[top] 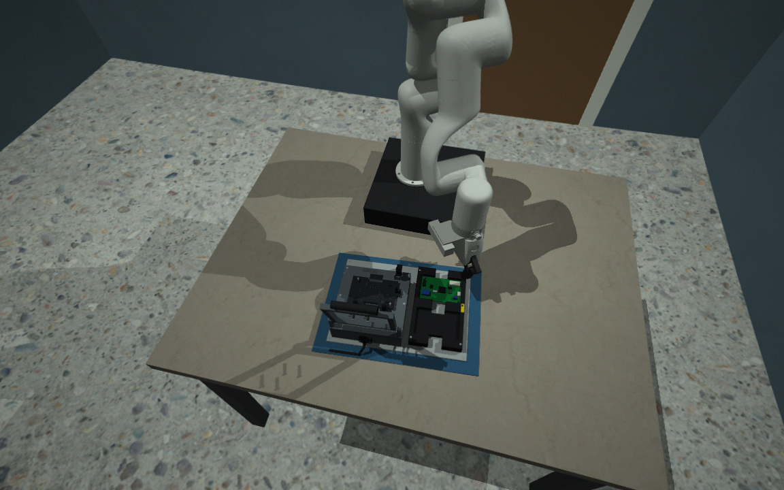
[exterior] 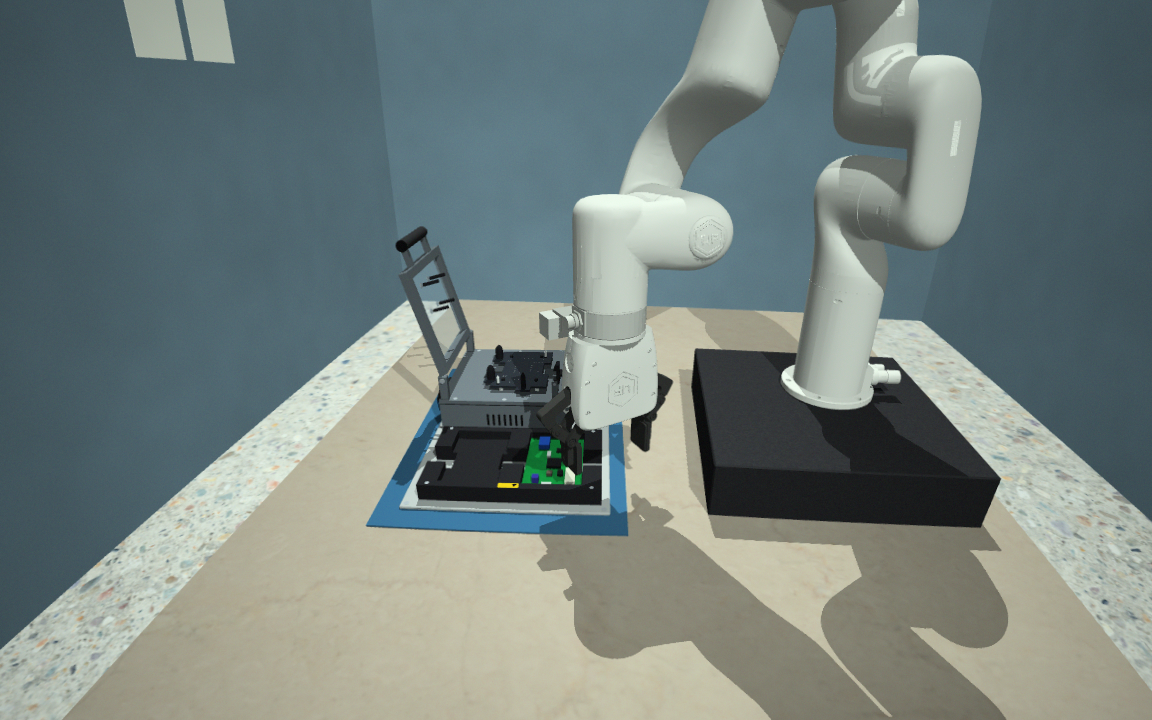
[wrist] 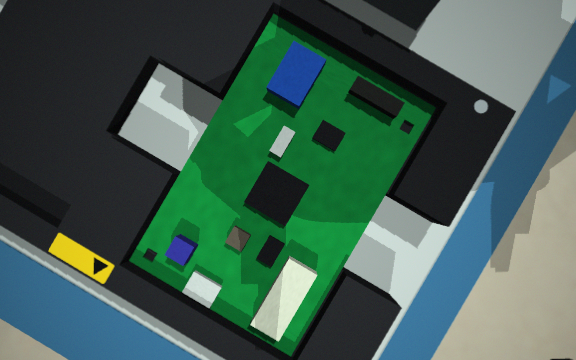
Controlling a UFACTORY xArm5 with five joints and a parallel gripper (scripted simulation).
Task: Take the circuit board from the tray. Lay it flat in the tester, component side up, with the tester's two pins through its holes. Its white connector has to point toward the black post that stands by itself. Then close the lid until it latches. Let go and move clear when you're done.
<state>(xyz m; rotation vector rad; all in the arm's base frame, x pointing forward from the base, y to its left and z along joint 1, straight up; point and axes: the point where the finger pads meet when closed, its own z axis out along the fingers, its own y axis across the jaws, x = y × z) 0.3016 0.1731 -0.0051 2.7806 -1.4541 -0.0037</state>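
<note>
Right now my hand is 70 mm short of the green circuit board, 50 mm above it and 30 mm to the left of it. From my hand the other things lie so: framed lid (260 mm ahead, 190 mm to the right, 120 mm above); then grey tester (170 mm ahead, 160 mm to the right, 50 mm above); then black nest (200 mm to the right, 140 mm ahead, 10 mm above).
</note>
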